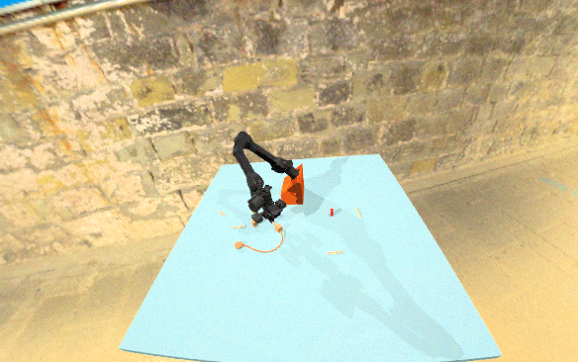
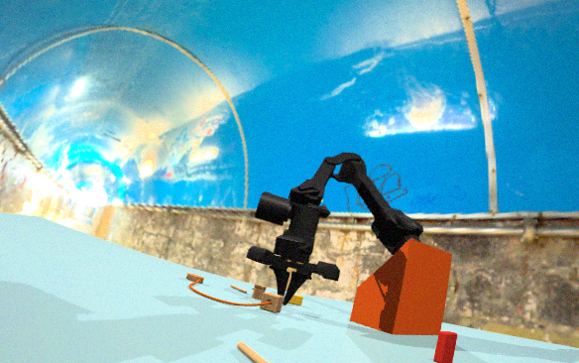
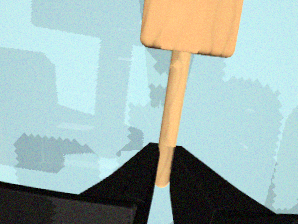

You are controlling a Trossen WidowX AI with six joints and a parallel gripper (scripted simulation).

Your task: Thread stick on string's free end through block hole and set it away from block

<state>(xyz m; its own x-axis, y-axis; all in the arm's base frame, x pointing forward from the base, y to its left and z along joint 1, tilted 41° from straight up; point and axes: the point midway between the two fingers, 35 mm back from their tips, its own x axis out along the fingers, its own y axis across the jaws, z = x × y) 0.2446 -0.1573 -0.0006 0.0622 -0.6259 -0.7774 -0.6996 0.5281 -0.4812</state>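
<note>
Right now my gripper tip is 4 cm to the right of the wooden block, 4 cm short of it and 1 cm below it. The rest, counted from my gripper tip: round wooden button 15 cm ahead, 14 cm to the right; yellow piece 13 cm to the right, 10 cm behind; thin wooden stick 3 cm to the left, 3 cm ahead, 1 cm above.
</note>
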